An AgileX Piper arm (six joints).
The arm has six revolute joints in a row. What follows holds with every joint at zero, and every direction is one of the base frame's. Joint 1 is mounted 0.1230 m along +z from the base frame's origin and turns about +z. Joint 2 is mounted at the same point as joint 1 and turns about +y. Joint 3 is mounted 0.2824 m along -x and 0.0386 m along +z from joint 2 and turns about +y. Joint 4 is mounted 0.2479 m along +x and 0.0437 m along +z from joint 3 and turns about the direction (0.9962, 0, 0.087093). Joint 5 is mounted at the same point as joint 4 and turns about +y. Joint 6 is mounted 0.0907 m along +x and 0.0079 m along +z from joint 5 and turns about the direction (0.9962, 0, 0.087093). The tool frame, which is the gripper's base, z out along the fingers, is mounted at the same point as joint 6; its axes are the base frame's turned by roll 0.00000, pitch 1.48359 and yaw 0.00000 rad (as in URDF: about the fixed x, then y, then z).
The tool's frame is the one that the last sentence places.
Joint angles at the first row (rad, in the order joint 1, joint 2, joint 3, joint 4, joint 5, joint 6):
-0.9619 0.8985 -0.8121 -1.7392 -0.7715 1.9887
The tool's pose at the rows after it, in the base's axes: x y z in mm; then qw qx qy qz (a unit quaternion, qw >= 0):
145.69 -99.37 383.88 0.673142 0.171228 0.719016 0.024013
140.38 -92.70 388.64 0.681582 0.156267 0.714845 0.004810
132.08 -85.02 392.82 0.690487 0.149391 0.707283 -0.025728
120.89 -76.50 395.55 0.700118 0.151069 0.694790 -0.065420
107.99 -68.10 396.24 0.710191 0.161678 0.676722 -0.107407
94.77 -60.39 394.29 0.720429 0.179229 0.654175 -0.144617
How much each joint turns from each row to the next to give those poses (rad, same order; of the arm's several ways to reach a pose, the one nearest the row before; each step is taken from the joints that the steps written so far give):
-0.0001 -0.0213 0.0000 0.0122 0.0000 -0.0206
0.0001 -0.0344 0.0019 -0.0042 0.0079 -0.0211
0.0001 -0.0506 0.0096 -0.0158 0.0343 -0.0101
-0.0001 -0.0659 0.0197 -0.0232 0.0591 -0.0013
-0.0002 -0.0738 0.0285 -0.0249 0.0763 0.0090
0.0003 -0.0751 0.0364 -0.0202 0.0827 0.0173

